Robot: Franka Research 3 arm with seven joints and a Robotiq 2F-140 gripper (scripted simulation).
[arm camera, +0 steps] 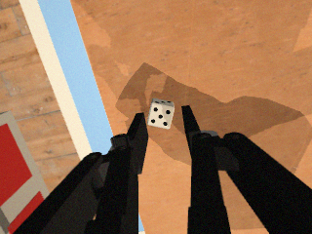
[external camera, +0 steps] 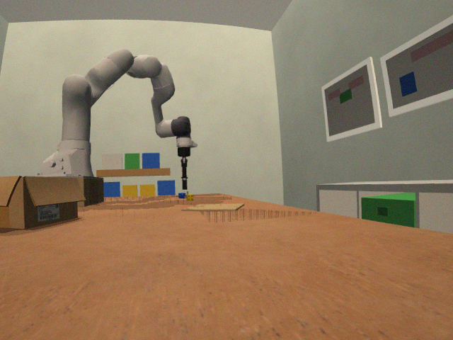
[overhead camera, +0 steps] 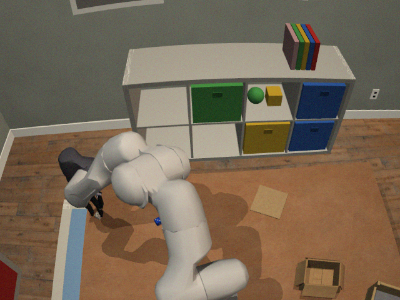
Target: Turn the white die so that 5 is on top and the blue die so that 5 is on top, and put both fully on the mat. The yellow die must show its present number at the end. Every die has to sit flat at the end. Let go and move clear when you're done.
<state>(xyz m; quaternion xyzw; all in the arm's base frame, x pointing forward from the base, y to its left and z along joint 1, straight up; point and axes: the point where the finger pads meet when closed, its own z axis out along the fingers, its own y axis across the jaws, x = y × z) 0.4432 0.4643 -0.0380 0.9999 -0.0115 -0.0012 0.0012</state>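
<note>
The white die is 50 mm below my hand. Round my hand: tan mat (760 mm to the right, 70 mm ahead, 60 mm below); then yellow die (440 mm to the right, 50 mm below, 10 mm ahead); then blue die (270 mm to the right, 50 mm below, 20 mm behind).
</note>
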